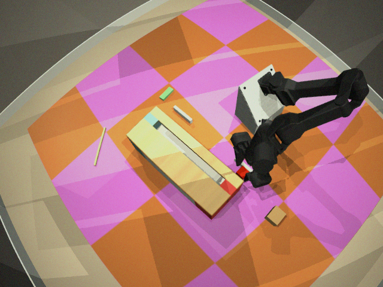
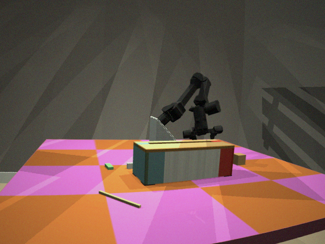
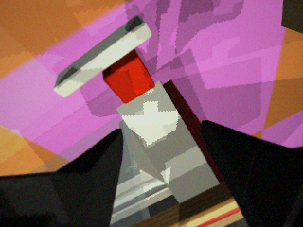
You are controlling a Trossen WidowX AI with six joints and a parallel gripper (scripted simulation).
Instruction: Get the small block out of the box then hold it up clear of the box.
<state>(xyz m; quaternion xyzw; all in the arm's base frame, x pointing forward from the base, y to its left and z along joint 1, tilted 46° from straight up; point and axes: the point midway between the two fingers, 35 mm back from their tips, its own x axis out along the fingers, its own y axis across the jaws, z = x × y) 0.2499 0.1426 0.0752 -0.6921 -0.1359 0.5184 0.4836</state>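
My gripper tip is 20 mm past the small red block, 10 mm to the left of it and 60 mm above it. Round my gripper tip: tan cube (190 mm to the left, 50 mm below); then thin wooden stick (320 mm ahead, 430 mm to the right, 70 mm below).
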